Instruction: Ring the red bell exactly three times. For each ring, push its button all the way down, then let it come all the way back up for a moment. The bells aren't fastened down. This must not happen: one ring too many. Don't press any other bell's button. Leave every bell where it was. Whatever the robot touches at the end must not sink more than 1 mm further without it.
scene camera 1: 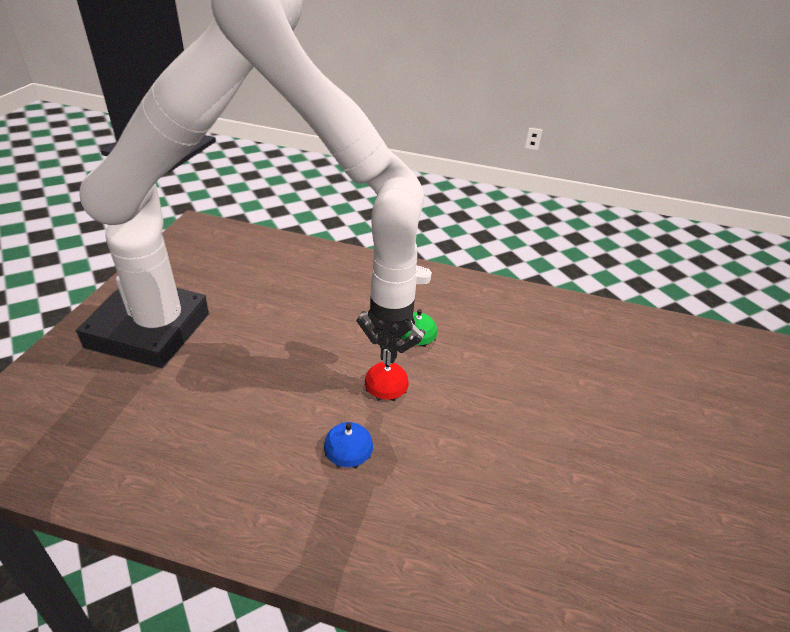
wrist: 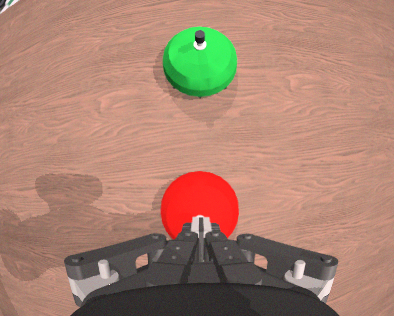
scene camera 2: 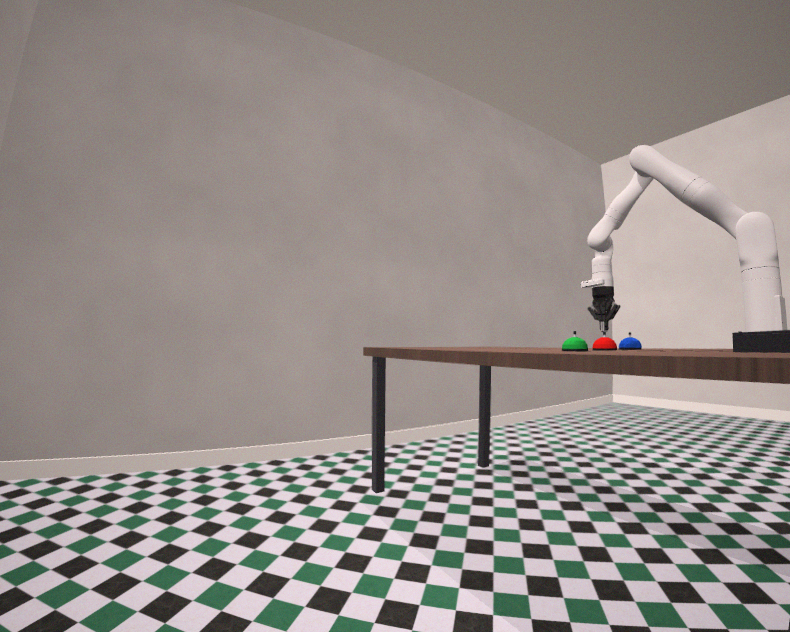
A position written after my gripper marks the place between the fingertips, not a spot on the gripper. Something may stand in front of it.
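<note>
A red bell (scene camera 1: 383, 381), (wrist: 199, 193) is in the scene, and so is a green bell (wrist: 197, 68). I also see a blue bell (scene camera 1: 344, 449), though in the wrist view it is out of frame. As for my gripper (scene camera 1: 388, 361), (wrist: 200, 228), (scene camera 2: 604, 332), I see it too.
</note>
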